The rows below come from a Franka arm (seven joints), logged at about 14 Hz.
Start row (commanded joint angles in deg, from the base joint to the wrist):
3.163, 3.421, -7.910, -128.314, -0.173, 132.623, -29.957
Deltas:
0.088, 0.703, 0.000, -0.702, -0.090, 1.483, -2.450
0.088, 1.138, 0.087, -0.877, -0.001, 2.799, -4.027
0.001, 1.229, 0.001, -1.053, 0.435, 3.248, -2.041
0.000, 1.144, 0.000, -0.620, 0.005, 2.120, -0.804
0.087, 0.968, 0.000, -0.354, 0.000, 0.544, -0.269
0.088, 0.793, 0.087, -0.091, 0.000, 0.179, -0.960
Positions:
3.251, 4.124, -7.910, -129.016, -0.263, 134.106, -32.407
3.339, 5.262, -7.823, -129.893, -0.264, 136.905, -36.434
3.340, 6.491, -7.822, -130.946, 0.171, 140.153, -38.475
3.340, 7.635, -7.822, -131.566, 0.176, 142.273, -39.279
3.427, 8.603, -7.822, -131.920, 0.176, 142.817, -39.548
3.515, 9.396, -7.735, -132.011, 0.176, 142.996, -40.508

